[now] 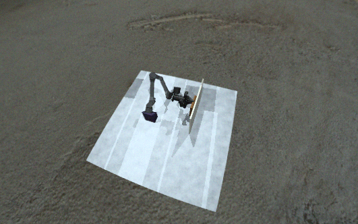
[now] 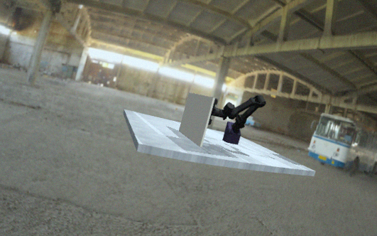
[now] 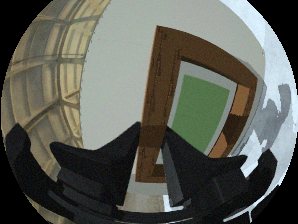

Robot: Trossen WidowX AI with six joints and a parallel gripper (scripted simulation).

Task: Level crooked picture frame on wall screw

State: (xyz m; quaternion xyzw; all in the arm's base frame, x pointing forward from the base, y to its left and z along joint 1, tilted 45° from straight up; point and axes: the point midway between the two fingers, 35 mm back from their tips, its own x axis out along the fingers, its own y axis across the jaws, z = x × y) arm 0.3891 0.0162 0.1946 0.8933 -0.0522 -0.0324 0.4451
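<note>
Right now my gripper tip is 50 mm above the picture frame and 10 mm to the left of it. The rest, counted from my gripper tip: wall panel (60 mm below, 20 mm ahead).
</note>
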